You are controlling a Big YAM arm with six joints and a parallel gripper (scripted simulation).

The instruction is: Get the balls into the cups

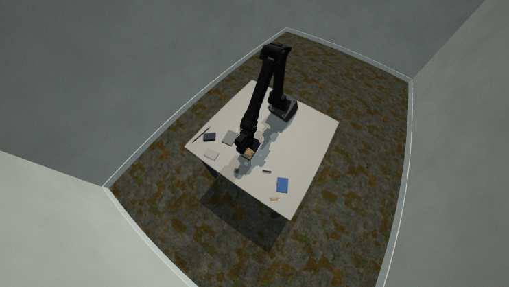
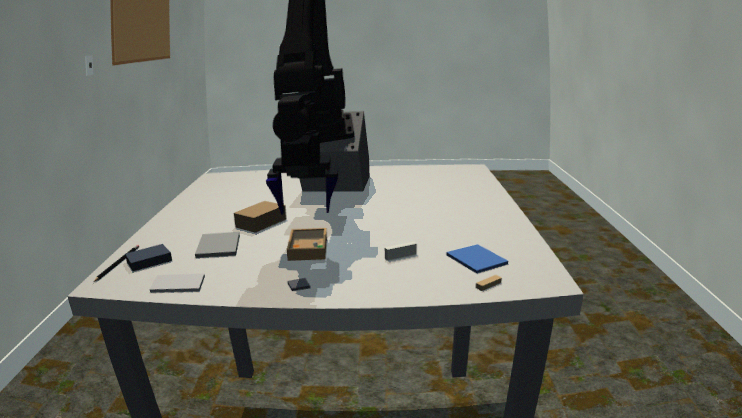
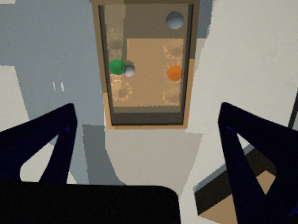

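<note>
Right now the wooden puzzle is 7 cm below my hand. Also, from my hand: grey slab (18 cm to the right, 8 cm below, 4 cm behind); small dark tile (16 cm ahead, 8 cm below, 2 cm to the right); brown box (17 cm behind, 10 cm to the right, 6 cm below).
</note>
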